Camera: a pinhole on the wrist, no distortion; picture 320 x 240 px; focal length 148.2 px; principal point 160.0 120.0 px. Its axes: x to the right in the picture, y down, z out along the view. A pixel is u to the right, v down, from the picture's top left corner.
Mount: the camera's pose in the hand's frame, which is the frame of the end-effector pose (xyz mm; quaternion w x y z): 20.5 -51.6 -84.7 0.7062 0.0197 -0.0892 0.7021
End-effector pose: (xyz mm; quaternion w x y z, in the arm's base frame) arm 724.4 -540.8 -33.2 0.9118 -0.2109 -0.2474 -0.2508
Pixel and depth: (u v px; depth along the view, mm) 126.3 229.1 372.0
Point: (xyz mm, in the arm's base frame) 318.3 -464.2 45.6
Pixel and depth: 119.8 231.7 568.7
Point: 75.7 -393.8 106.6
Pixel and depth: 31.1 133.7 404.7
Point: 335.2 -753.0 257.2
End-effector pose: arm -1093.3 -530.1 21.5 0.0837 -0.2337 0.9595 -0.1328
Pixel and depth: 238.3 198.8 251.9
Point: -952.9 -465.1 -139.6
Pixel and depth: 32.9 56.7 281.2
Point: -1012.5 -905.3 -49.5
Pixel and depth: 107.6 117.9 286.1
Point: -966.6 -734.8 -93.2
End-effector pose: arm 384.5 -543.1 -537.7 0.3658 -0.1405 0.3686 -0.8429
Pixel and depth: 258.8 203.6 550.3
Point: 985.2 -652.5 -361.3
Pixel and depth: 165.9 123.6 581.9
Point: 607.4 -706.3 -113.6
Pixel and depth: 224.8 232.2 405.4
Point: 801.1 -500.6 -360.1
